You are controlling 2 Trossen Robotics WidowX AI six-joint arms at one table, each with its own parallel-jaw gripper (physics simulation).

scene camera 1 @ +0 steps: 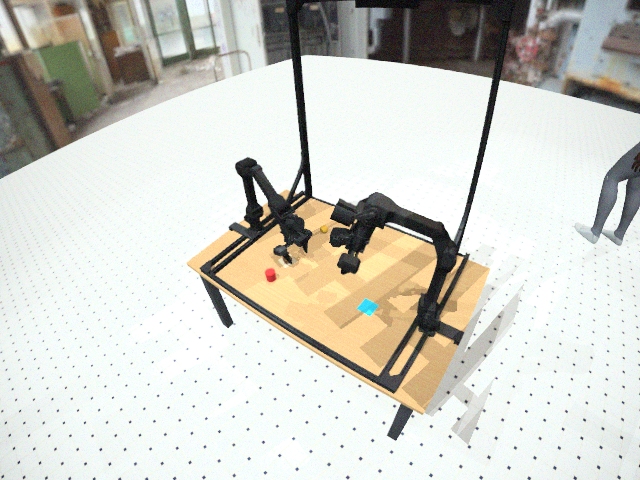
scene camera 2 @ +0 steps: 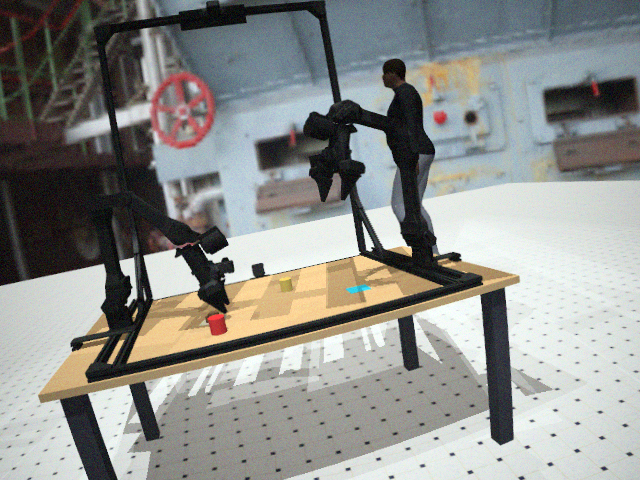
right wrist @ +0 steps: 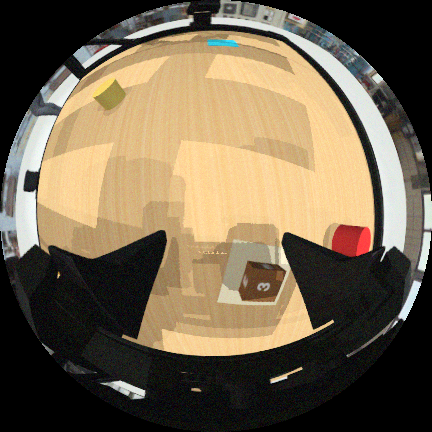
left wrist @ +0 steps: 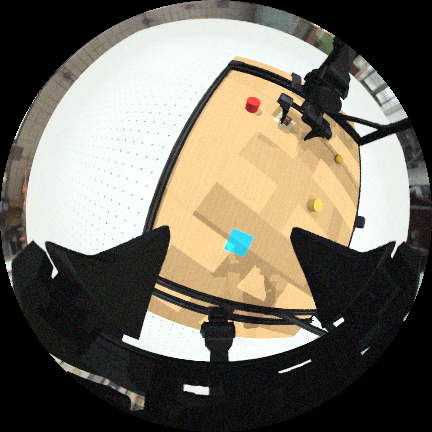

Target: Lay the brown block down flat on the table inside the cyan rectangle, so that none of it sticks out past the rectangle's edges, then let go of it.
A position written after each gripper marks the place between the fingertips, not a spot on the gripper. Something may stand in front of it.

The left gripper (scene camera 2: 332, 201) is open, holding nothing. The right gripper (scene camera 2: 227, 308) is open and holds nothing. Also in view: a red cylinder (right wrist: 351, 240).
The left gripper is seen too in scene camera 1 (scene camera 1: 345, 263) and in the left wrist view (left wrist: 233, 232). The right gripper is seen too in the right wrist view (right wrist: 226, 237) and in the left wrist view (left wrist: 292, 131).
